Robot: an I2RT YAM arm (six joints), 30 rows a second.
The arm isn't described. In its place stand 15 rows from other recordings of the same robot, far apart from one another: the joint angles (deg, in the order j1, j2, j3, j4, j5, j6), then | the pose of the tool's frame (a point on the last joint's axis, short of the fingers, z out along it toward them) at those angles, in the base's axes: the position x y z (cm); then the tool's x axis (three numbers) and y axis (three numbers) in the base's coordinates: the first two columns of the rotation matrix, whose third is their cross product.
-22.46 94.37 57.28 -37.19 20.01 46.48 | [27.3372, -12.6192, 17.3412, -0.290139, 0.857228, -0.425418, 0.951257, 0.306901, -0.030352]
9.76 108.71 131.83 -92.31 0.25 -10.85 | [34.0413, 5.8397, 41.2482, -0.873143, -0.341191, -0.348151, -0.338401, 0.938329, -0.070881]
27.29 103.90 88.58 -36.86 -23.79 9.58 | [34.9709, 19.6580, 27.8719, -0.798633, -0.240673, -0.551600, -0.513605, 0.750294, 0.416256]
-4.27 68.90 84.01 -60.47 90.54 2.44 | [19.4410, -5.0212, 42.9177, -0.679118, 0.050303, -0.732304, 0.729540, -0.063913, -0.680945]
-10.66 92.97 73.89 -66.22 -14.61 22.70 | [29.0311, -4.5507, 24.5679, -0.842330, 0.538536, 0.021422, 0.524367, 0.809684, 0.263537]
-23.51 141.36 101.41 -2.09 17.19 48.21 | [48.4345, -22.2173, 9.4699, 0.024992, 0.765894, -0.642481, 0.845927, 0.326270, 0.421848]
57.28 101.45 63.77 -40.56 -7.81 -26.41 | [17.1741, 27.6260, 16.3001, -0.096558, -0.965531, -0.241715, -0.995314, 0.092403, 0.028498]
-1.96 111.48 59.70 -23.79 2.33 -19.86 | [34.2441, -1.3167, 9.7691, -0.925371, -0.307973, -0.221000, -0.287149, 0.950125, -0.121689]
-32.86 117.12 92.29 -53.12 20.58 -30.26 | [33.7861, -23.3135, 19.5084, -0.996598, 0.082115, -0.007086, 0.078025, 0.912251, -0.402132]
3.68 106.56 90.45 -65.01 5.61 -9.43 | [36.3637, 1.9901, 24.8094, -0.964654, -0.225438, -0.136455, -0.209703, 0.970303, -0.120571]
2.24 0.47 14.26 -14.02 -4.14 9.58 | [8.8980, 0.6053, 23.1897, -0.022449, 0.165239, -0.985998, -0.108904, 0.979973, 0.166709]
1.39 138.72 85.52 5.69 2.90 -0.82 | [48.7099, 1.0018, 4.6650, -0.737245, -0.032186, -0.674858, -0.000614, 0.998896, -0.046970]
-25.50 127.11 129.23 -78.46 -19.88 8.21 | [40.8918, -18.1631, 28.8619, -0.820603, 0.540193, -0.186553, 0.454211, 0.814578, 0.360770]
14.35 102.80 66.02 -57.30 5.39 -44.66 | [29.4237, 7.1822, 16.3140, -0.509361, -0.852635, 0.116467, -0.859357, 0.511105, -0.016635]
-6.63 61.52 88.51 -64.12 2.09 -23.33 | [17.1253, -2.1212, 44.4065, -0.607697, -0.327792, -0.723365, -0.104986, 0.936009, -0.335953]
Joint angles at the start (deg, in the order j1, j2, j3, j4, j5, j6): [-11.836, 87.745, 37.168, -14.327, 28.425, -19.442]
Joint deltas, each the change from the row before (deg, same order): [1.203, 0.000, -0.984, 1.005, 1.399, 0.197]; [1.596, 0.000, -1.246, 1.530, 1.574, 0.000]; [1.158, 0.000, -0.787, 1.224, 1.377, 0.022]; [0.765, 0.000, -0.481, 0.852, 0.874, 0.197]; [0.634, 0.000, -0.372, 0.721, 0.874, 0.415]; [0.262, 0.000, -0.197, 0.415, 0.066, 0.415]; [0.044, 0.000, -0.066, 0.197, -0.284, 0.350]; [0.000, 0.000, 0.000, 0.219, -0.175, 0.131]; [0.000, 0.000, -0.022, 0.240, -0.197, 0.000]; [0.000, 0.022, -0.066, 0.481, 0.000, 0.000]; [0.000, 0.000, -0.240, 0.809, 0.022, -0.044]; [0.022, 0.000, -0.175, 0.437, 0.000, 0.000]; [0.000, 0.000, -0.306, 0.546, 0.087, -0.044]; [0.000, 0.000, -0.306, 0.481, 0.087, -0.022]
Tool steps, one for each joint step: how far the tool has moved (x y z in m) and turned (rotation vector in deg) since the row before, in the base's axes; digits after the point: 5 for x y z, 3 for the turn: [-0.00147, 0.00497, -0.00305, -1.194, 0.118, 0.454]; [-0.00155, 0.00654, -0.00363, -1.451, -0.037, 0.924]; [-0.00065, 0.00446, -0.00192, -1.286, -0.262, 0.546]; [-0.00025, 0.00292, -0.00106, -0.769, -0.382, 0.233]; [-0.00014, 0.00232, -0.00069, -0.695, -0.503, -0.062]; [-0.00001, 0.00110, -0.00046, 0.044, -0.461, -0.073]; [0.00012, 0.00032, -0.00020, 0.346, -0.368, -0.085]; [0.00039, 0.00005, 0.00013, 0.172, -0.313, -0.017]; [0.00033, 0.00007, 0.00005, 0.151, -0.236, 0.090]; [0.00047, -0.00005, 0.00004, -0.042, -0.391, 0.000]; [0.00021, -0.00003, -0.00031, -0.095, -0.537, 0.022]; [-0.00007, 0.00010, -0.00035, -0.028, -0.260, 0.022]; [-0.00053, 0.00001, -0.00077, -0.116, -0.204, -0.010]; [-0.00064, 0.00002, -0.00082, -0.102, -0.153, -0.026]
